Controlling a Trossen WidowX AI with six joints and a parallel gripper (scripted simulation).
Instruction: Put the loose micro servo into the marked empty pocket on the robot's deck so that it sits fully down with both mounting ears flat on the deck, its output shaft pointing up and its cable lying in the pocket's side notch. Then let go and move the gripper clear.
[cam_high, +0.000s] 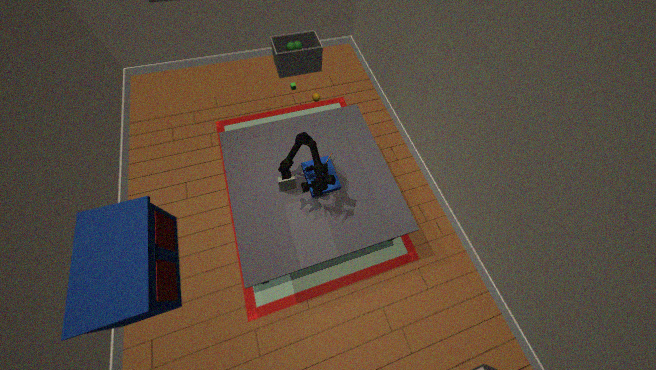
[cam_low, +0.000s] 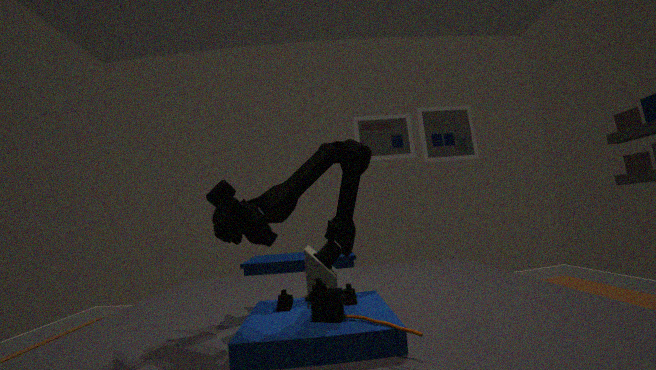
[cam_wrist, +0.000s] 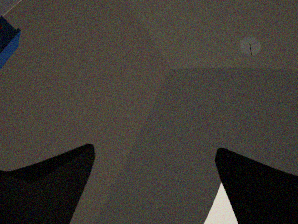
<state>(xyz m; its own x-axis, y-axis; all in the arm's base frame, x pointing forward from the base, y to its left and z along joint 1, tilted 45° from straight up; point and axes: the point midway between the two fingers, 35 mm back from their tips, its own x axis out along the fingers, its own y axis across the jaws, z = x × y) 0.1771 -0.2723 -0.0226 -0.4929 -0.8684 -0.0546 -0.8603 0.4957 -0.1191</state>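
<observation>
Now: gripper tip 170 mm short of the blue robot deck, 260 mm to the right of it and 300 mm above it.
</observation>
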